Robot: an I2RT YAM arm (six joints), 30 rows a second.
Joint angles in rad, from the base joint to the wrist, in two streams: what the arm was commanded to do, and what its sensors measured. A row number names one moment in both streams.
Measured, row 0: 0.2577, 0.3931, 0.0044, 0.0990, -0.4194, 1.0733
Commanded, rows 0 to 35: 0.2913, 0.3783, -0.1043, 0.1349, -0.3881, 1.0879; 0.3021, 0.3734, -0.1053, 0.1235, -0.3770, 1.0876; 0.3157, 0.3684, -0.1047, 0.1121, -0.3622, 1.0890; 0.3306, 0.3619, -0.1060, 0.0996, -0.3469, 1.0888; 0.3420, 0.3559, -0.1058, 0.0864, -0.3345, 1.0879; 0.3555, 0.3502, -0.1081, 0.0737, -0.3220, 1.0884; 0.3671, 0.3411, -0.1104, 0.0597, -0.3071, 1.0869; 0.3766, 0.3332, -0.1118, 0.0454, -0.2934, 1.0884; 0.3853, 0.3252, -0.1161, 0.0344, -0.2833, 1.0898; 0.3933, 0.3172, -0.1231, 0.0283, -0.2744, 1.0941; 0.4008, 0.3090, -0.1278, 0.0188, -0.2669, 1.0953; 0.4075, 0.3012, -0.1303, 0.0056, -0.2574, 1.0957; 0.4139, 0.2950, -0.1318, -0.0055, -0.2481, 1.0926; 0.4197, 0.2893, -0.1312, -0.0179, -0.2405, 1.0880; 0.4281, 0.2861, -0.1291, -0.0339, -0.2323, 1.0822; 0.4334, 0.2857, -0.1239, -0.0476, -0.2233, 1.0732; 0.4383, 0.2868, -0.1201, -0.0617, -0.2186, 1.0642; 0.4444, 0.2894, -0.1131, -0.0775, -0.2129, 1.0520; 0.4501, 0.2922, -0.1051, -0.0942, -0.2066, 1.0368; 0.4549, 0.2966, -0.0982, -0.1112, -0.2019, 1.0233; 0.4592, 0.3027, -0.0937, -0.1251, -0.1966, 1.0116; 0.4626, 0.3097, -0.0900, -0.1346, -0.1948, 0.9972; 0.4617, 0.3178, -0.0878, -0.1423, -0.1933, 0.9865; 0.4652, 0.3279, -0.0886, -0.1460, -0.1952, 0.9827; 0.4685, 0.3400, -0.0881, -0.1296, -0.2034, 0.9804; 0.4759, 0.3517, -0.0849, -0.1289, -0.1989, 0.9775; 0.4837, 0.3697, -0.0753, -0.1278, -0.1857, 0.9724; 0.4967, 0.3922, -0.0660, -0.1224, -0.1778, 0.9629; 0.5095, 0.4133, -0.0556, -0.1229, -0.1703, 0.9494; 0.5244, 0.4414, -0.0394, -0.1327, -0.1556, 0.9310; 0.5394, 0.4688, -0.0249, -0.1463, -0.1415, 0.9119; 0.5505, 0.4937, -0.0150, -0.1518, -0.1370, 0.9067; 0.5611, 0.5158, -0.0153, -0.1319, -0.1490, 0.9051; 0.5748, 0.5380, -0.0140, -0.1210, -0.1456, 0.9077; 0.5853, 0.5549, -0.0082, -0.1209, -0.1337, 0.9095; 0.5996, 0.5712, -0.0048, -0.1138, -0.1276, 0.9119
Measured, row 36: 0.5781, 0.5426, 0.0055, 0.0093, -0.1619, 0.9379
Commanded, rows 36 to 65: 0.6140, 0.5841, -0.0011, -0.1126, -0.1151, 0.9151; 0.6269, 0.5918, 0.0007, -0.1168, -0.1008, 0.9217; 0.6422, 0.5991, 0.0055, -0.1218, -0.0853, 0.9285; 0.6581, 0.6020, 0.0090, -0.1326, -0.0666, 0.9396; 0.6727, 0.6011, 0.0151, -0.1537, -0.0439, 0.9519; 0.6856, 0.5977, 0.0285, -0.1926, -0.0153, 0.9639; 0.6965, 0.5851, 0.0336, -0.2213, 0.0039, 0.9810; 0.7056, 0.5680, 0.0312, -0.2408, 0.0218, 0.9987; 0.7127, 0.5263, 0.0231, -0.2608, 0.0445, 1.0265; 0.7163, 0.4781, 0.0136, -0.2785, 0.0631, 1.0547; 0.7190, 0.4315, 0.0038, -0.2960, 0.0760, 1.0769; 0.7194, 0.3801, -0.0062, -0.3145, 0.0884, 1.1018; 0.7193, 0.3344, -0.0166, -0.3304, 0.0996, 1.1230; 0.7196, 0.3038, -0.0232, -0.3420, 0.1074, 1.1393; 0.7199, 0.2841, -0.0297, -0.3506, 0.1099, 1.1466; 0.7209, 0.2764, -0.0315, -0.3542, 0.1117, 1.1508; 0.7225, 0.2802, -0.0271, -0.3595, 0.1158, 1.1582; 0.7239, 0.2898, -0.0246, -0.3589, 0.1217, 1.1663; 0.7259, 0.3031, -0.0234, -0.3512, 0.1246, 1.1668; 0.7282, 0.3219, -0.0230, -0.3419, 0.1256, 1.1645; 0.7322, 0.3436, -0.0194, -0.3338, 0.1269, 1.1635; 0.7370, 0.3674, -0.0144, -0.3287, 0.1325, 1.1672; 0.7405, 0.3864, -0.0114, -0.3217, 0.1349, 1.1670; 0.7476, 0.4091, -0.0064, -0.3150, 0.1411, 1.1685; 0.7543, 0.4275, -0.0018, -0.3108, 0.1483, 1.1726; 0.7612, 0.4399, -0.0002, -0.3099, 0.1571, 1.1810; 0.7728, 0.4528, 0.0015, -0.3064, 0.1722, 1.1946; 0.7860, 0.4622, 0.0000, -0.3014, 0.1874, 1.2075; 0.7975, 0.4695, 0.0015, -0.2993, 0.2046, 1.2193; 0.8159, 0.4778, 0.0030, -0.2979, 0.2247, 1.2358
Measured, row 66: 0.7914, 0.4641, 0.0177, -0.0395, 0.1051, 1.1847
